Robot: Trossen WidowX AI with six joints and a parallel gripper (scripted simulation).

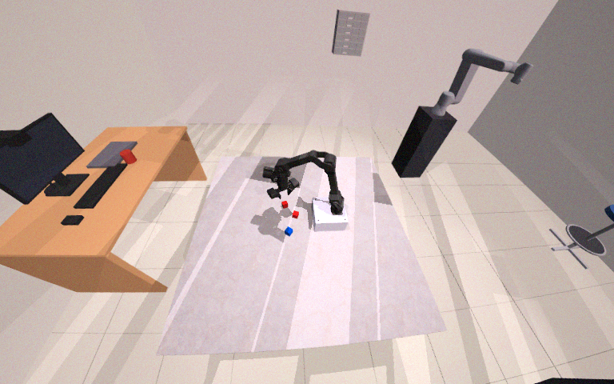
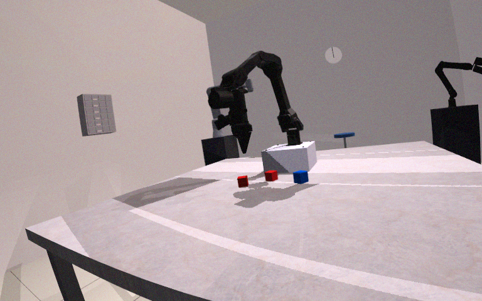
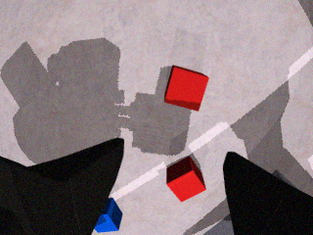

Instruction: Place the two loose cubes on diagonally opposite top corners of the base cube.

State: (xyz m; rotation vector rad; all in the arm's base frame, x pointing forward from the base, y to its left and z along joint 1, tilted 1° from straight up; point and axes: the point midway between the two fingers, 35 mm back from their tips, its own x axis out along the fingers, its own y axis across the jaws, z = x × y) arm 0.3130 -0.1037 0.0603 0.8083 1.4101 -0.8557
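Now: gripper tip 180 mm to the right of the blue base cube, 100 mm above it and 20 mm past it.
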